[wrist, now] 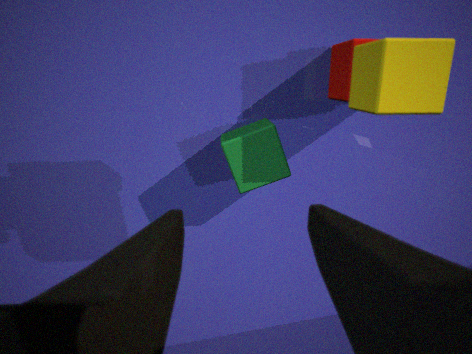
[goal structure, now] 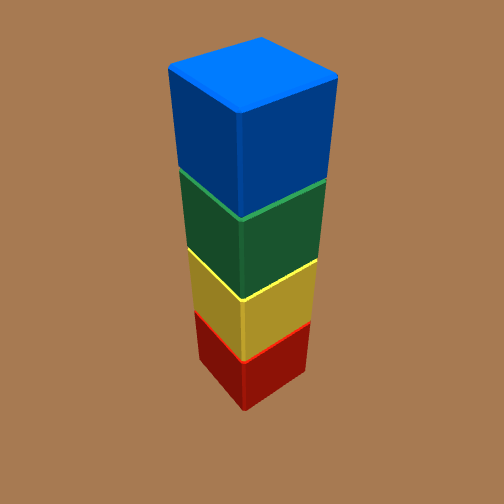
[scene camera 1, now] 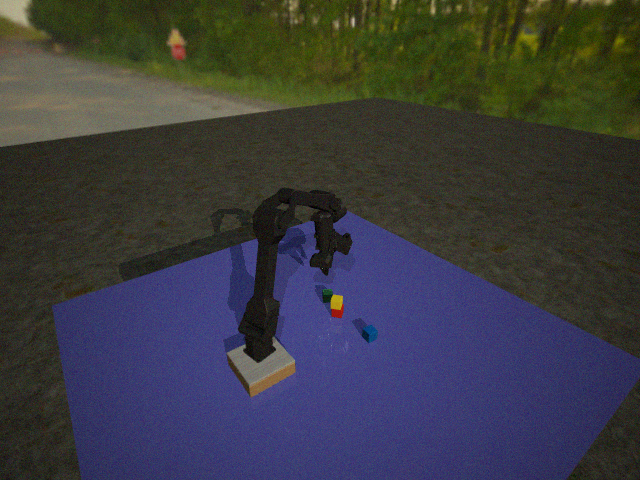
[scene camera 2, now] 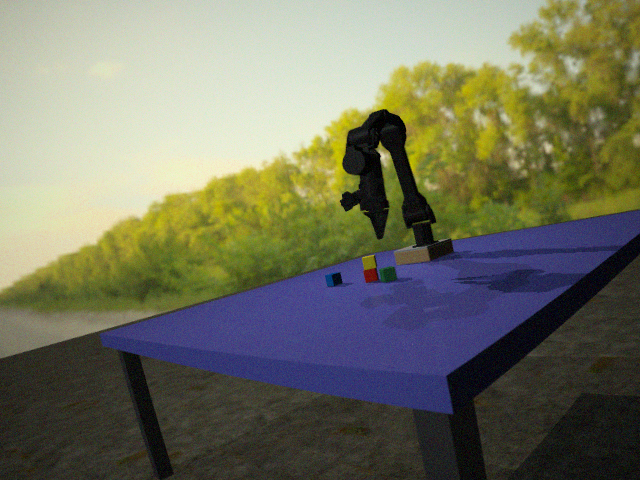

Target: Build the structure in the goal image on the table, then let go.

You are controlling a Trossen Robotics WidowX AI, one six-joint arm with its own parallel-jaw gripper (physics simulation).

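Observation:
A yellow cube [scene camera 1: 337, 301] [scene camera 2: 368, 261] [wrist: 415, 76] sits on top of a red cube [scene camera 1: 337, 312] [scene camera 2: 370, 275] [wrist: 341, 71]. A green cube [scene camera 1: 327, 295] [scene camera 2: 387, 273] [wrist: 260, 157] lies on the table close beside the red cube, apart from it, and looks turned at an angle in the wrist view. A blue cube [scene camera 1: 369, 333] [scene camera 2: 333, 279] lies alone on the other side of the stack. My gripper [scene camera 1: 324, 270] [scene camera 2: 380, 237] [wrist: 246, 219] is open and empty, pointing down high above the table. In the wrist view the green cube shows beyond and between the fingertips.
The blue table top [scene camera 1: 439, 403] [scene camera 2: 289, 335] bears the cubes. The arm stands on a wooden base block [scene camera 1: 271, 381] [scene camera 2: 413, 255] at the table. Shadows of the arm fall across the table, and a dark shadow band crosses the green cube in the wrist view.

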